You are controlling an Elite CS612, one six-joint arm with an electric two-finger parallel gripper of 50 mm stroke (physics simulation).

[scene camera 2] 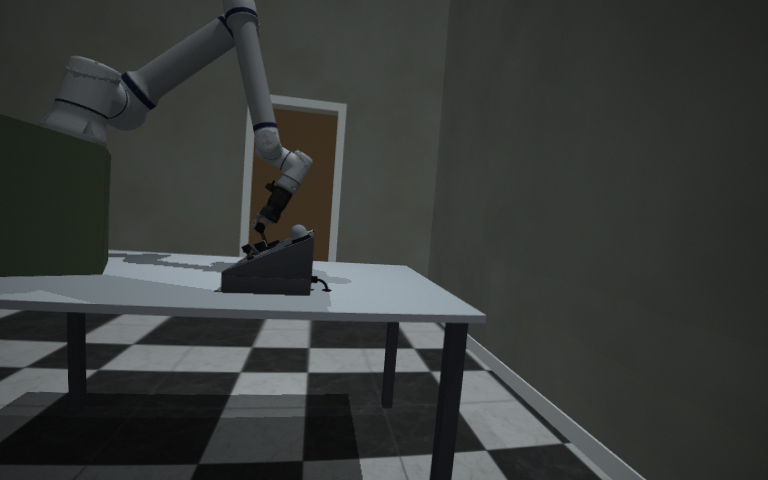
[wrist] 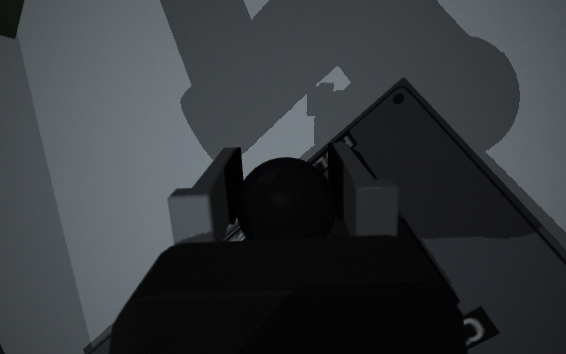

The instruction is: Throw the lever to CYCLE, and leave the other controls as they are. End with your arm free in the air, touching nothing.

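Pixels of known places: gripper, between the fingertips: (scene camera 2: 255, 230) (wrist: 285, 169); arm's base, origin of its link: (scene camera 2: 72, 140).
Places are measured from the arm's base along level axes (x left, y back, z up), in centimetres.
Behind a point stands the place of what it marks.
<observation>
The lever's round black knob (scene camera 2: 259, 226) @(z -25.7, x 2.3, y -63.0 cm) (wrist: 286, 200) @(z -24.4, x 5.1, y -63.5 cm) sits between the two fingers of my gripper (scene camera 2: 257, 225) @(z -27.7, x 4.9, y -61.7 cm) (wrist: 285, 169) @(z -27.7, x 4.9, y -61.7 cm), which is shut on it. The lever's thin shaft runs down from the knob to the sloping top of the dark control console (scene camera 2: 271, 274) @(z -37.2, x -39.9, y -66.2 cm) (wrist: 450, 190) @(z -33.9, x 8.3, y -67.6 cm), in the scene view. Parts of white lettering show on the console beside the fingers in the wrist view, but I cannot read the word at the lever. The lever's slot is mostly hidden behind the gripper body.
A pale round dome (scene camera 2: 298, 231) @(z -24.4, x -37.6, y -73.5 cm) stands at the console's high end. Small dark controls (scene camera 2: 247, 249) @(z -31.0, x -32.8, y -59.2 cm) stick up near its low end. A black cable (scene camera 2: 323, 282) @(z -40.6, x -34.6, y -82.8 cm) leaves its back. The console stands on a pale table (scene camera 2: 385, 291) @(z -43.2, x -36.4, y -103.7 cm). A dark green block (scene camera 2: 53, 203) @(z -21.2, x -16.8, y -2.5 cm) carries the arm's base.
</observation>
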